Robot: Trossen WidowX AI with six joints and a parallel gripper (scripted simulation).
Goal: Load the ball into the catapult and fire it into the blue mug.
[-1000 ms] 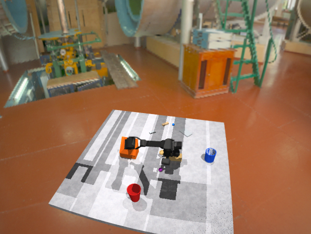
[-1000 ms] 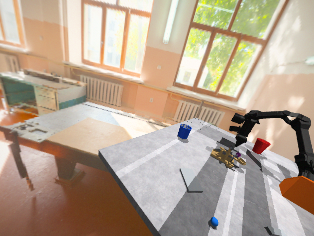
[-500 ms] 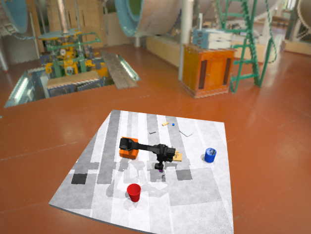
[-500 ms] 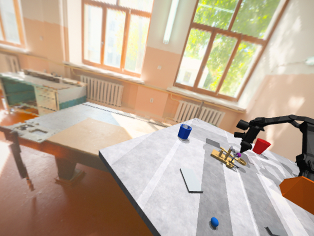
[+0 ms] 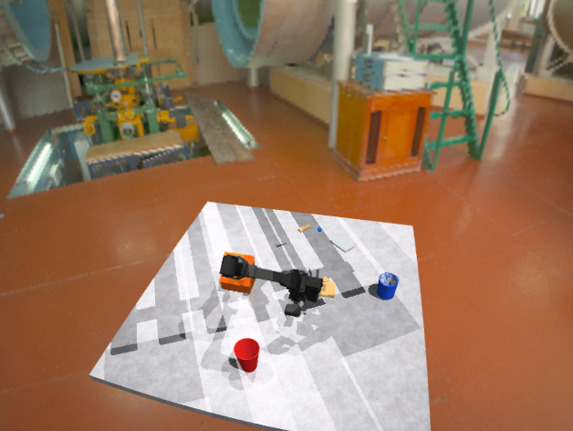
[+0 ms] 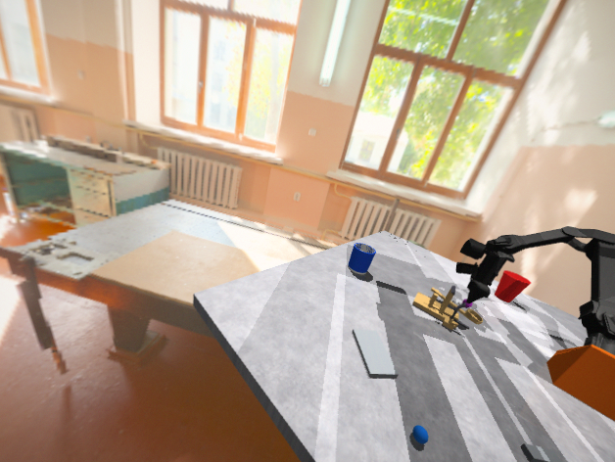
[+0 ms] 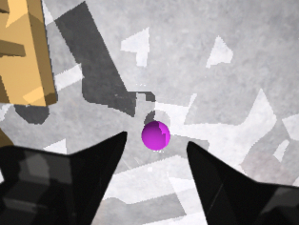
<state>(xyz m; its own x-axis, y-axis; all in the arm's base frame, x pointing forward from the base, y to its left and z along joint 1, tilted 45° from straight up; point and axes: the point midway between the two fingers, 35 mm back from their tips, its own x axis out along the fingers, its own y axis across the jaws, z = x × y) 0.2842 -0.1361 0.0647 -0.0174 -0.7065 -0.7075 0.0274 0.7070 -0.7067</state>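
My gripper tip is 10 mm above the purple ball. Also, from my gripper tip: blue mug (390 mm ahead, 190 mm to the left); then red cup (130 mm behind, 290 mm to the right); then wooden catapult (50 mm ahead, 180 mm to the left, 20 mm above).
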